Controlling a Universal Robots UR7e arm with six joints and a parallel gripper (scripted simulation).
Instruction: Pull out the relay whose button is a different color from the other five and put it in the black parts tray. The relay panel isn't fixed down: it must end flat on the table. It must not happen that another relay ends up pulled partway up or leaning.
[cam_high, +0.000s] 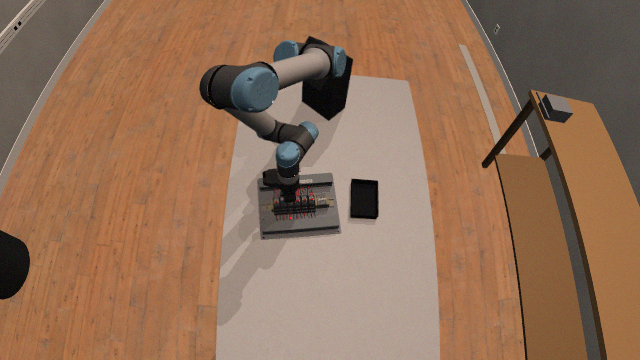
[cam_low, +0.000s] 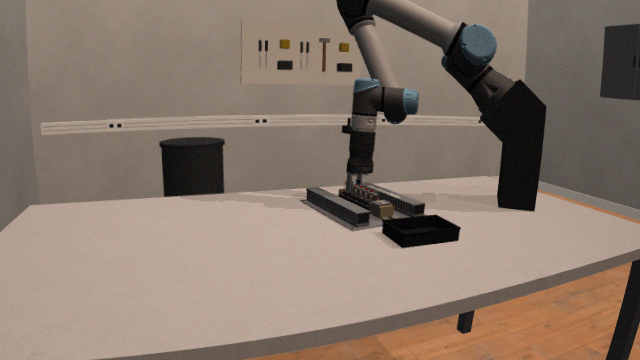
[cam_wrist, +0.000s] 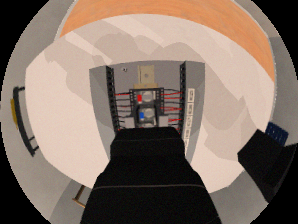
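My hand is 3 cm to the left of the red-button relay and 1 cm above it. From my hand the other things lie so: grey relay panel: 6 cm to the left, 4 cm below, 1 cm ahead; then black parts tray: 32 cm to the left, 5 cm ahead, 4 cm below.
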